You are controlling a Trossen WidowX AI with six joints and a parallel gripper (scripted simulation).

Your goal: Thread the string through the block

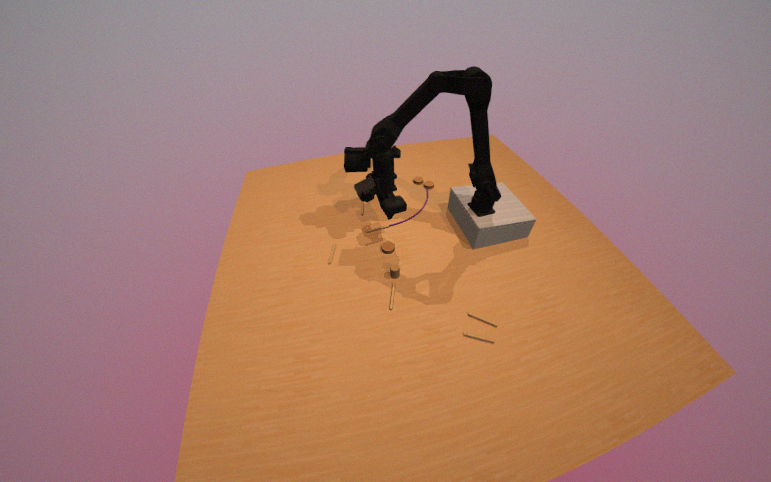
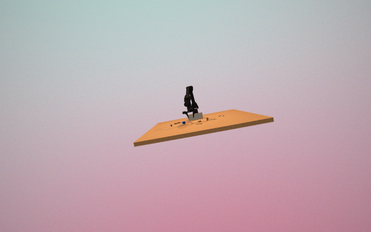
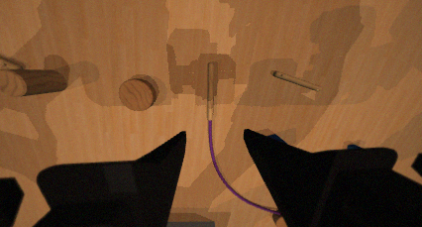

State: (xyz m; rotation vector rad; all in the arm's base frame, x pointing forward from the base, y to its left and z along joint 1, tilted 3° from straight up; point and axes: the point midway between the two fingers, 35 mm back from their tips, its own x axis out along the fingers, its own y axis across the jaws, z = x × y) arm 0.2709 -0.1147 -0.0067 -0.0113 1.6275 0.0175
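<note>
Now: gripper tip 60 mm above the thin stick and 20 mm short of it. From my gripper tip the other things lie so: blue block (100 mm to the right, 50 mm behind, 40 mm below); small wooden cylinder (190 mm to the left, 40 mm below, 40 mm ahead).
</note>
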